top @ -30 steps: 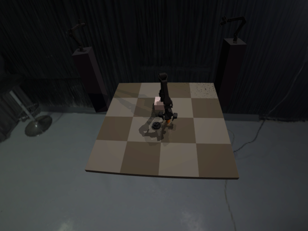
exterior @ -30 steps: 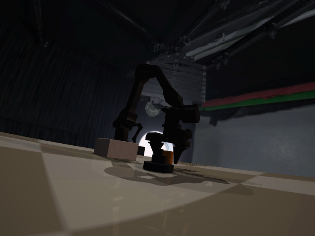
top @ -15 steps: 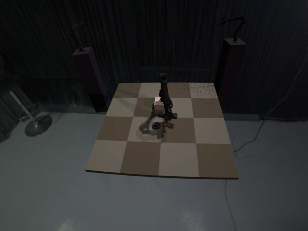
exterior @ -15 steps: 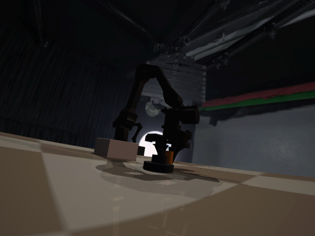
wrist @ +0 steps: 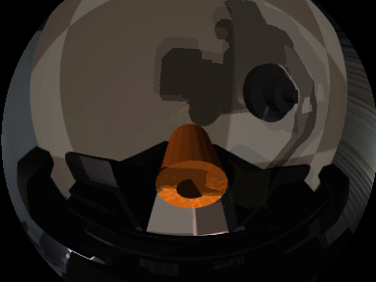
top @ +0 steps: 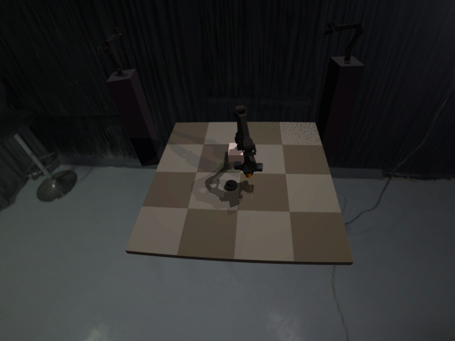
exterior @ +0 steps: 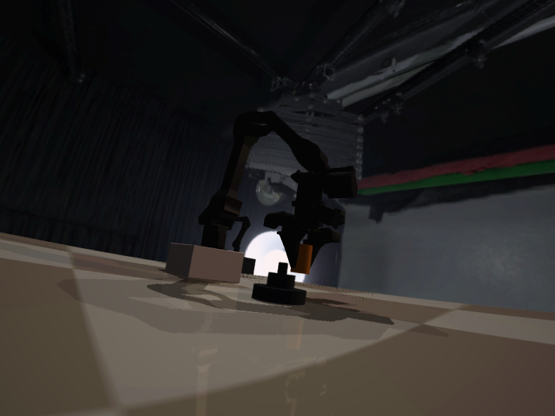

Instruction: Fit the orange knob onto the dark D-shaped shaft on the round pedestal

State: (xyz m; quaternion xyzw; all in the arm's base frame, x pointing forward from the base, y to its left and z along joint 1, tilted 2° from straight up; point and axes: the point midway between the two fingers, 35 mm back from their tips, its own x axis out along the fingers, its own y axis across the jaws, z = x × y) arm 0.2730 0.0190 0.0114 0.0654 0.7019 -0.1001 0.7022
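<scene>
Now: the dark pedestal 40 mm ahead of my gripper tip, 120 mm to the right of it and 20 mm below it. Also, from my gripper tip: orange knob (20 mm above).
</scene>
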